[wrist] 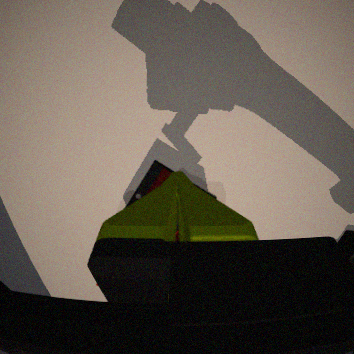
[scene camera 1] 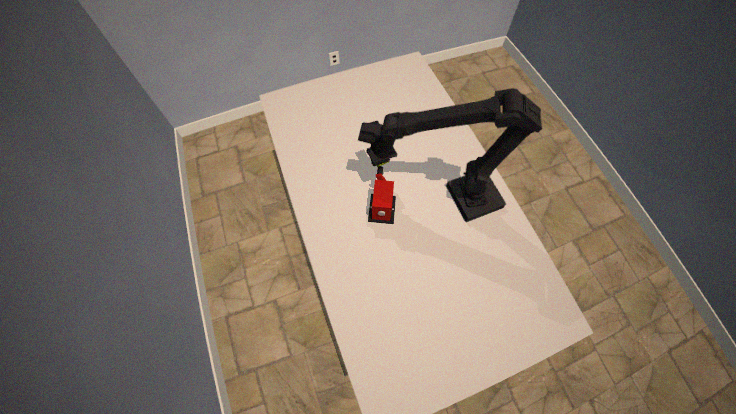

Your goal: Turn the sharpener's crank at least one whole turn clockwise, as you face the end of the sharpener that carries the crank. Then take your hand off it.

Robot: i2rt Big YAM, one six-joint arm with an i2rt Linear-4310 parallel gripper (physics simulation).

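Pixels of known places: gripper, fingertip midpoint: [wrist: 177, 179] [scene camera 1: 377, 165]; arm's base, link origin: [scene camera 1: 472, 193].
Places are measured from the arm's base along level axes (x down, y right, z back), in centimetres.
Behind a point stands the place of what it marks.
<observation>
The red sharpener [scene camera 1: 383, 193] @(x -9.0, y 1.6, z -37.7 cm) [wrist: 161, 179] @(x 0.2, y 7.9, z -39.4 cm) stands upright on its black base, and in the wrist view mostly hidden behind the fingers. Its red crank arm [scene camera 1: 380, 177] with a black handle [scene camera 1: 379, 170] @(x -9.9, y 11.3, z -37.5 cm) is at the end facing the back wall. My gripper [scene camera 1: 381, 163] @(x -9.1, y 14.2, z -37.8 cm) [wrist: 177, 179] @(x -9.1, y 14.2, z -37.8 cm) is shut and empty, its green fingertips together. In the scene view it is right at the black handle, on the wall side of the sharpener. Whether the fingers touch the handle cannot be told; the handle is hidden in the wrist view.
The sharpener stands on a pale table top [scene camera 1: 437, 329] @(x 3.8, y -49.5, z -26.9 cm). The arm's black base [scene camera 1: 476, 198] @(x -3.5, y -4.0, z -0.6 cm) stands near the table's right edge, and the arm reaches over the table from there. A grey wall with an outlet [scene camera 1: 334, 58] is at the back. The arm casts shadows on the table.
</observation>
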